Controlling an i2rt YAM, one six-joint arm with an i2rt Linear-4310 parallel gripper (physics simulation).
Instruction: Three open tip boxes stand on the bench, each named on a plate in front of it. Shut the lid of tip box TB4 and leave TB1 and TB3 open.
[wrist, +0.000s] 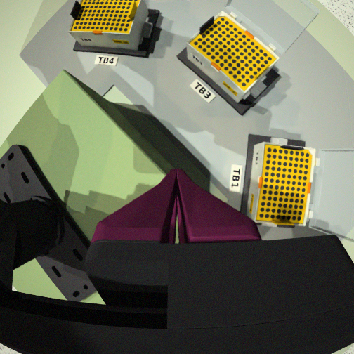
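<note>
There's a yellow rack (282, 198) to be seen, and the gripper (176, 177) is there too.
</note>
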